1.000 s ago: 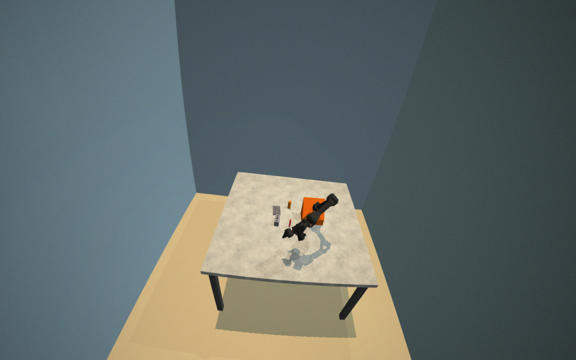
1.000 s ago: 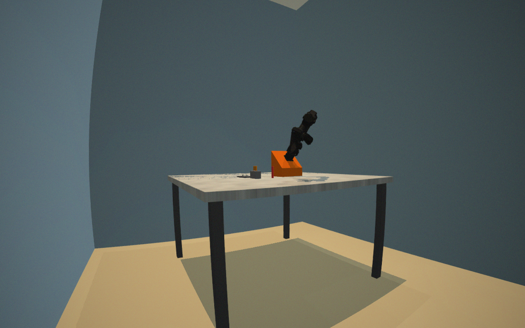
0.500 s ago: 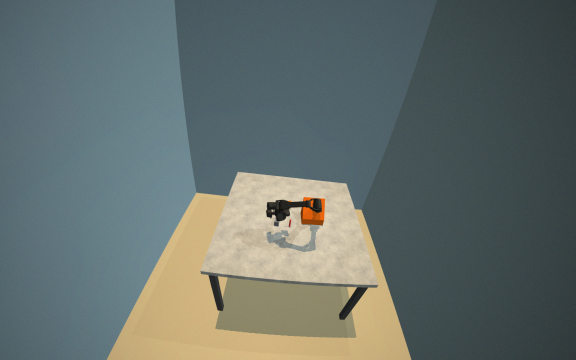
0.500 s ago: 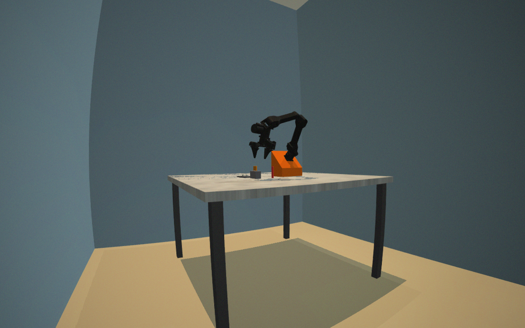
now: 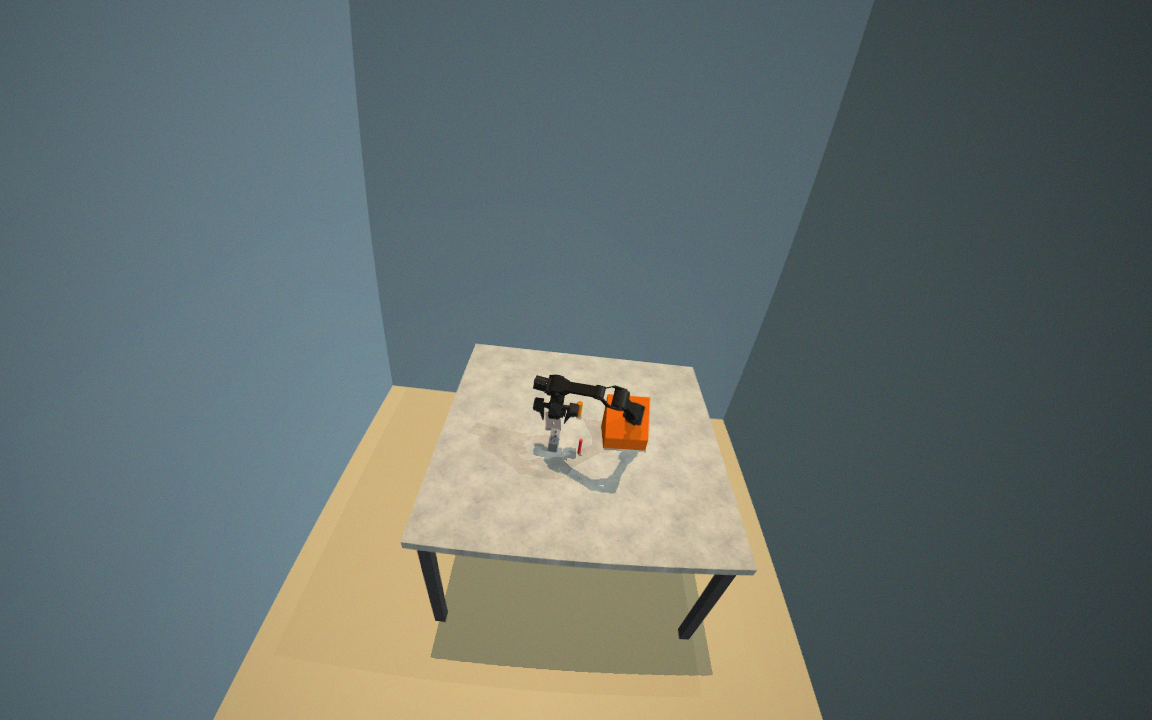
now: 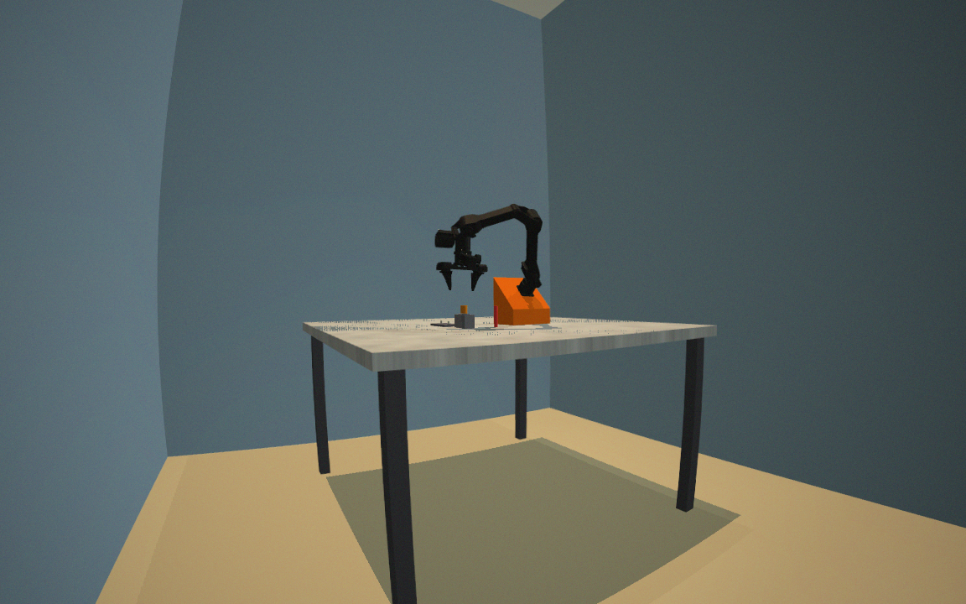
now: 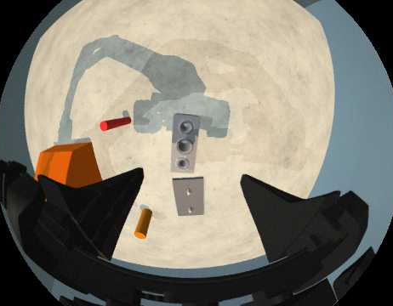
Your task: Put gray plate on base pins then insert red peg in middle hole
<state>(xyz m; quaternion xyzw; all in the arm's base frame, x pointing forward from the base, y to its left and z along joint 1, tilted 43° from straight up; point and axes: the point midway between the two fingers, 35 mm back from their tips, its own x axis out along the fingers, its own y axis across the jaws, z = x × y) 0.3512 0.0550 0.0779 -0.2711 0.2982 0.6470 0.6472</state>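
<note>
The gray plate is 1 cm behind my gripper tip and 10 cm below it. Round my gripper tip: red peg: 13 cm behind, 4 cm to the left, 10 cm below; orange peg: 11 cm behind, 21 cm to the right, 10 cm below.
</note>
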